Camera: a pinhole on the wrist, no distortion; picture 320 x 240 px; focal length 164.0 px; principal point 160.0 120.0 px. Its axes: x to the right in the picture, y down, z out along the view. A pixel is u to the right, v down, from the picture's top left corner.
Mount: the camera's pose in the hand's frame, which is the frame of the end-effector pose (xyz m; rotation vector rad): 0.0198 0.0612 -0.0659 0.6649 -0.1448 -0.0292
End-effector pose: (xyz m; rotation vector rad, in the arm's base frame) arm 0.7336 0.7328 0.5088 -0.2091 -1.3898 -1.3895
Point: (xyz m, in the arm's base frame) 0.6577 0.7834 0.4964
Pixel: 159 122
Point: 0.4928 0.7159 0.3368
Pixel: 157 23
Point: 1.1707 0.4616 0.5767
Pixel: behind the camera
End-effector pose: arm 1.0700 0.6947 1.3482 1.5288 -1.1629 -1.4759
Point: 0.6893 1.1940 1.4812
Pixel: 10 207
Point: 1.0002 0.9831 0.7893
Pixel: 158 12
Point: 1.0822 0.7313 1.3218
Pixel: 117 61
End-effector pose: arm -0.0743 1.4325 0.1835 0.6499 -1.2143 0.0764
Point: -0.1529 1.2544 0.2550
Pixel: 225 138
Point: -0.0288 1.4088 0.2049
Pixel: 226 36
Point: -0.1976 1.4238 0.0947
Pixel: 53 170
